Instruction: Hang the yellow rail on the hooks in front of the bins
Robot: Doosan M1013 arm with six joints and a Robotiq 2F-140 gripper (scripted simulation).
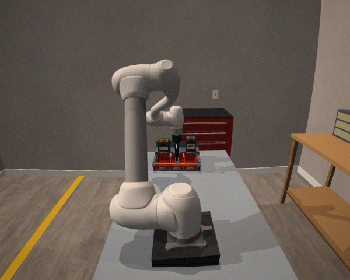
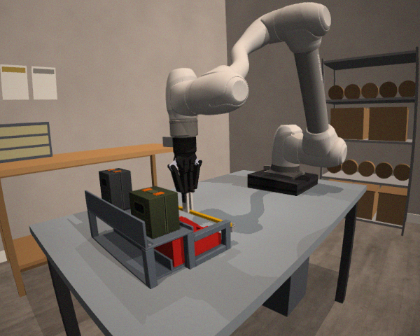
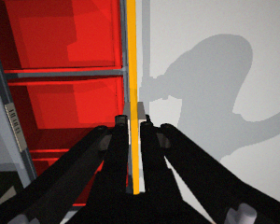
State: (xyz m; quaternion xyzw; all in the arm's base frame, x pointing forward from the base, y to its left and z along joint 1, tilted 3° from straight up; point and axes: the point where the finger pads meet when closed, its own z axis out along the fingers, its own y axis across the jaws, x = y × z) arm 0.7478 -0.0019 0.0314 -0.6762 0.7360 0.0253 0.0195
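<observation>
Now: hand 30 mm above the yellow rail. The rest, counted from my hand: green box (210 mm ahead, 100 mm to the left, 50 mm above); then dark box (190 mm ahead, 130 mm to the right, 60 mm above).
</observation>
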